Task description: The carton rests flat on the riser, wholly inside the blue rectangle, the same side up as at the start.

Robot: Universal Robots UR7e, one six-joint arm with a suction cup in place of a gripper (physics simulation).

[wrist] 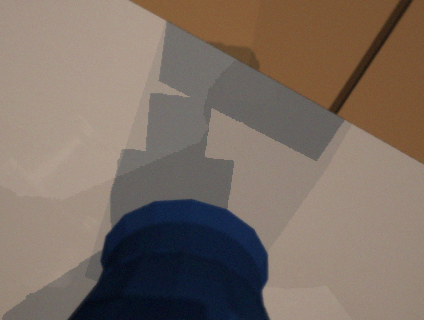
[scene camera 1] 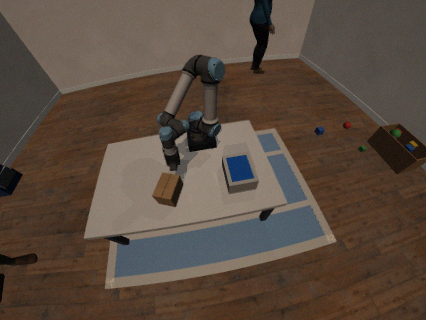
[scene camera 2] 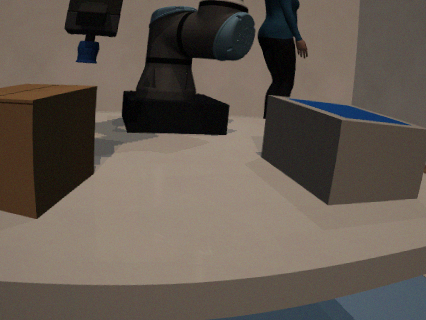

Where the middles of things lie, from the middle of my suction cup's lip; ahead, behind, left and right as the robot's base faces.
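Brown carton (scene camera 2: 54, 124): my suction cup is 11 cm above it, 12 cm short of it and 7 cm to the left of it. Grey riser (scene camera 2: 342, 154), measured from my suction cup: 11 cm below, 7 cm ahead, 43 cm to the left. Going by their middles, the brown carton is the nearest to my suction cup of the things named here.
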